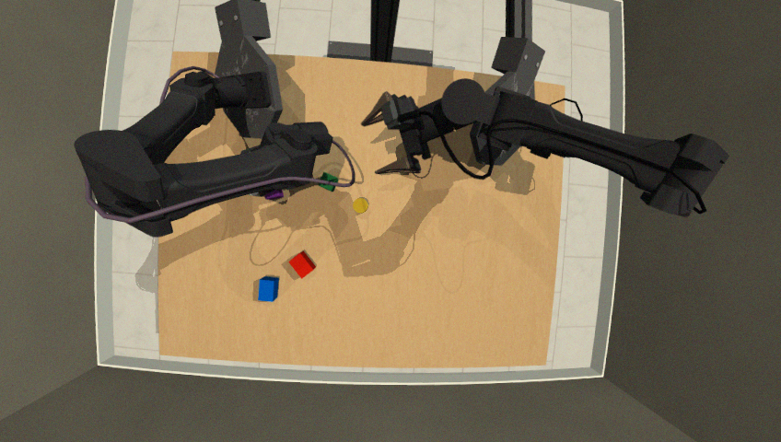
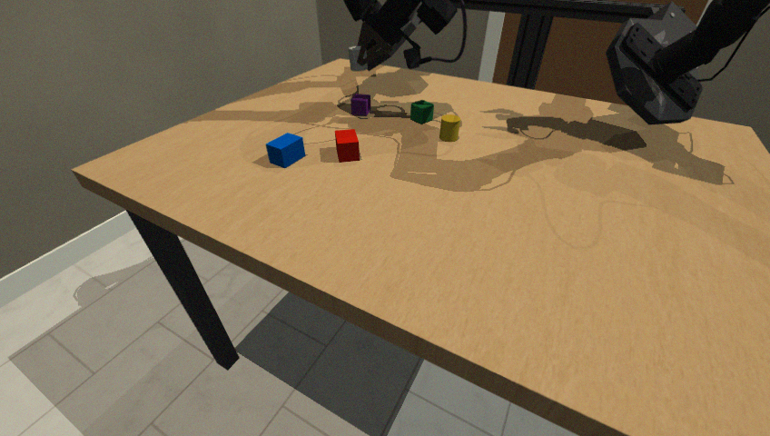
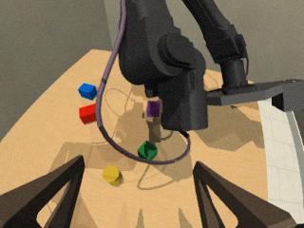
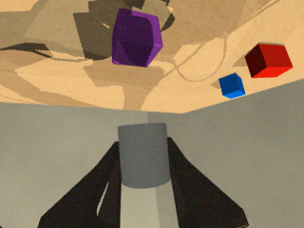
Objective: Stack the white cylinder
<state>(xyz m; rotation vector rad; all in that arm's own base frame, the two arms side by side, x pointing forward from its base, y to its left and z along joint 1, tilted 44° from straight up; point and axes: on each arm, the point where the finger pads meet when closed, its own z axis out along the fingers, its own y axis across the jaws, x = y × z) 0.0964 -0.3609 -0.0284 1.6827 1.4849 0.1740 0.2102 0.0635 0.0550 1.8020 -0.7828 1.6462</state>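
Now: right hand 11 cm above the purple cube. The rest, counted from my right hand: red cube 20 cm ahead, 11 cm below, 10 cm to the left; green cube 15 cm to the left, 11 cm below, 4 cm behind; white cylinder right at my right hand.
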